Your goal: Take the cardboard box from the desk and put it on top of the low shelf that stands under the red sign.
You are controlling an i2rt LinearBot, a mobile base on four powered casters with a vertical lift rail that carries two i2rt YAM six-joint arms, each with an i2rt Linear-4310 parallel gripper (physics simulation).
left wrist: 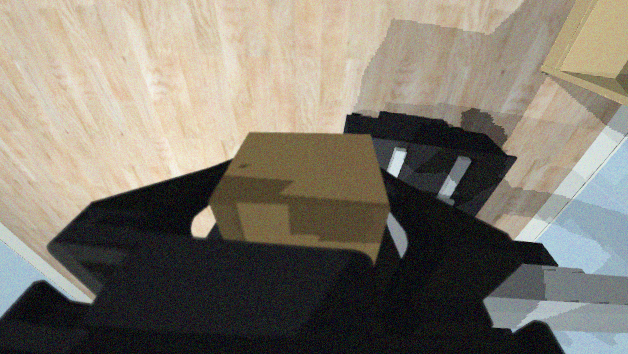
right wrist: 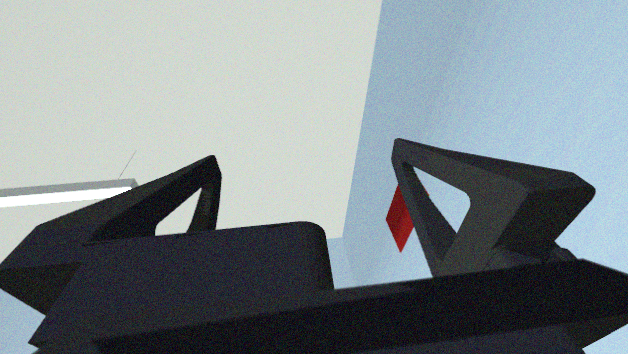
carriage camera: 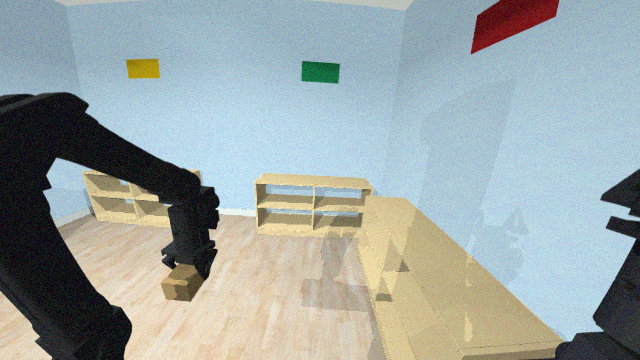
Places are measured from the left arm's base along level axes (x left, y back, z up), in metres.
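Where they show: left gripper, between the fingertips: (left wrist: 309, 167); right gripper, between the fingertips: (right wrist: 306, 156).
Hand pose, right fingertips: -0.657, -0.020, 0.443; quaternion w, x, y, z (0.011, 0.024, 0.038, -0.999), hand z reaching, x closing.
After its pixels a point has its place, as x, y, z.
The brown cardboard box (carriage camera: 182, 287) @[-0.023, -0.162, 0.067] (left wrist: 305, 167) @[0.005, -0.249, 0.053] is held above the wooden floor, left of the low shelf in the carriage view. My left gripper (carriage camera: 188, 265) (left wrist: 309, 167) @[0.004, -0.229, 0.025] points down and is shut on the box, with one finger on each side. The low light-wood shelf (carriage camera: 445, 265) @[-0.894, -0.566, -0.149] runs along the right wall, below the red sign (carriage camera: 517, 22) @[-1.106, -0.783, 0.938] (right wrist: 400, 220) @[-1.096, -0.899, 0.978]. Its near end shows at the bottom right of the carriage view. My right gripper (carriage camera: 617, 212) (right wrist: 306, 156) @[-0.657, -0.020, 0.443] is open and empty at the far right, apart from the box.
A second low shelf (carriage camera: 315, 180) @[-0.190, -1.761, -0.149] stands at the back wall under a green sign (carriage camera: 320, 72) @[-0.161, -2.008, 0.988]. Another low shelf (carriage camera: 92, 173) @[2.284, -1.419, -0.160], partly behind my left arm, stands under a yellow sign (carriage camera: 143, 68) @[1.844, -1.854, 0.993]. My black base (left wrist: 435, 165) @[-0.351, 0.062, -0.461] shows beyond the box in the left wrist view.
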